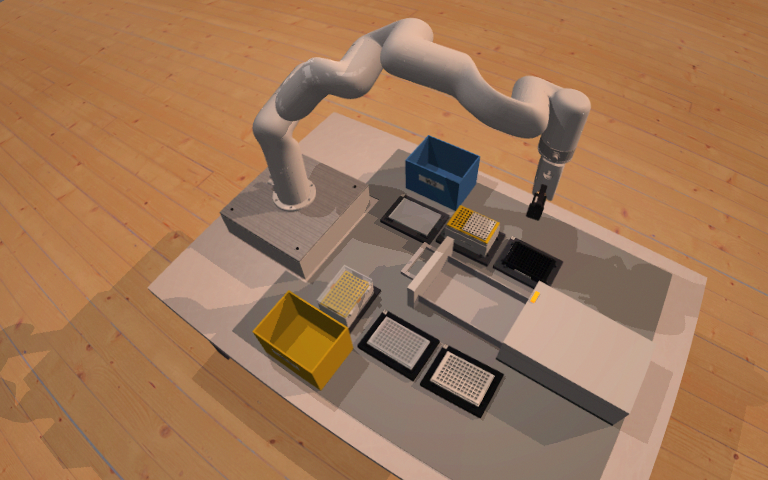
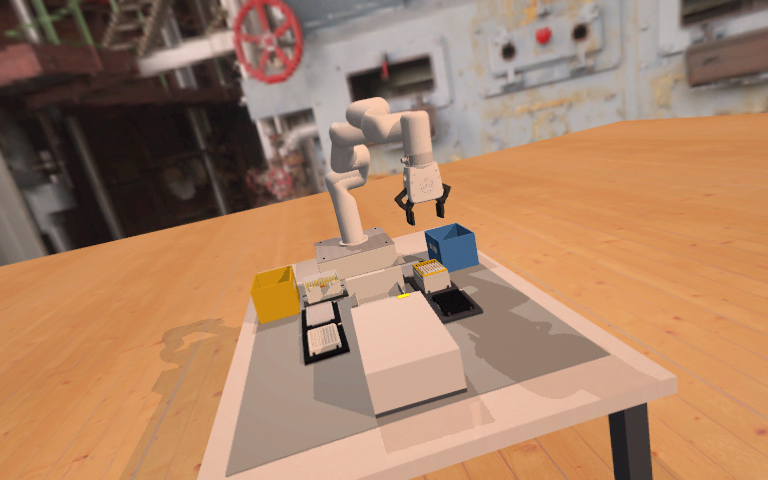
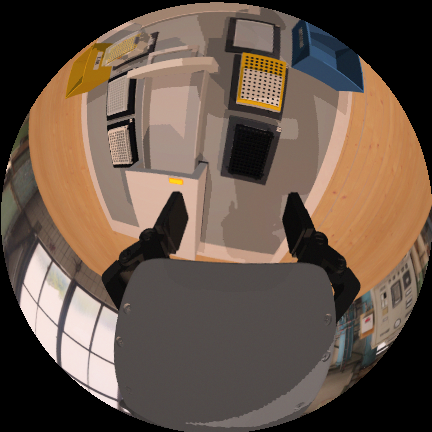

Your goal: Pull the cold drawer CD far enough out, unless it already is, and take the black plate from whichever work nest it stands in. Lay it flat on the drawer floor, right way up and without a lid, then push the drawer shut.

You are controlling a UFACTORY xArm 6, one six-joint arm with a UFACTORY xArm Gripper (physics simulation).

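Places are measured from the arm's base along level axes (x right, y ahead, z up), in millimetres.
Pixels of known places: gripper, fingertip midpoint: [image 1: 536,204] [image 2: 426,220] [image 3: 234,204]; arm's base, origin of the base link: [image 1: 294,195] [image 2: 354,241].
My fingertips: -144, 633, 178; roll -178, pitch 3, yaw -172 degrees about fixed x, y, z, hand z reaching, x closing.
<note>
Ahead of a thing's pixels: the offset from my fingertips to its middle, as dx, dy, dz. "pt": to the spot under its first point.
The drawer @(pt +163, -62, -249) [image 1: 470,300] [image 3: 172,115] stands well out of its white housing [image 1: 577,345] [image 2: 407,339] [image 3: 150,190]; its floor shows bare. I cannot read a CD label. The black plate @(-23, +29, -248) [image 1: 531,260] [image 2: 453,302] [image 3: 251,151] sits flat in a dark work nest [image 1: 500,262] [image 3: 270,152] beside the drawer, wells upward, with no lid visible. My gripper [image 1: 535,212] [image 2: 425,218] [image 3: 234,204] is open and empty, pointing down, high above the table and off the plate towards the table's outer edge and the housing end. The fingers are apart from the plate.
A yellow-rimmed tip box @(-25, -150, -223) [image 1: 474,226] [image 2: 431,275] [image 3: 261,82] stands in the neighbouring nest. A blue bin @(-168, -318, -207) [image 1: 441,172] [image 2: 451,247] [image 3: 327,60] stands beyond. Across the drawer are two pale plates @(+354, -163, -248) [image 1: 399,341] @(+360, +15, -248) [image 1: 462,378], a clear box @(+322, -335, -228) [image 1: 346,292] and a yellow bin @(+481, -345, -207) [image 1: 303,339] [image 2: 275,294].
</note>
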